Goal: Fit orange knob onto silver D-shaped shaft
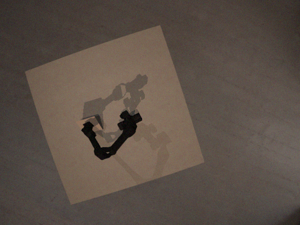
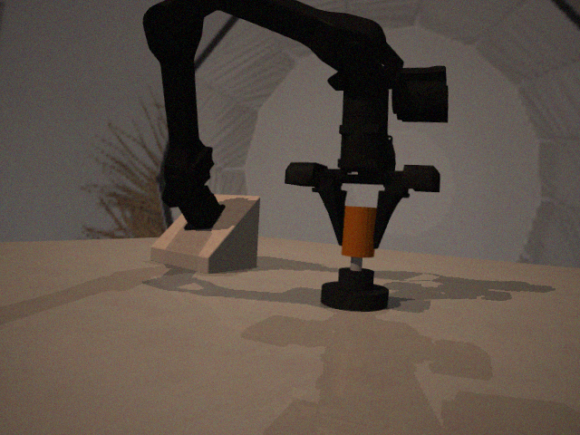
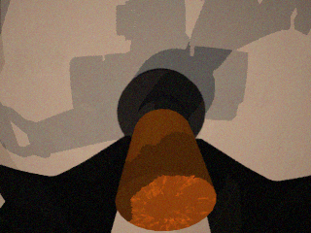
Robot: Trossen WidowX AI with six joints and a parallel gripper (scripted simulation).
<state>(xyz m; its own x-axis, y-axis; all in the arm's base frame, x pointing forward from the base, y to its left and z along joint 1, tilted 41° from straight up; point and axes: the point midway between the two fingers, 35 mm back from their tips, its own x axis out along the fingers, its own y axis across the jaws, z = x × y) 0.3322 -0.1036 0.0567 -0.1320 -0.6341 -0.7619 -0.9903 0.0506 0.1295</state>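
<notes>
Now: the orange knob 3 cm above my gripper tip. The rest, counted from my gripper tip: black round pedestal (4 cm below).
</notes>
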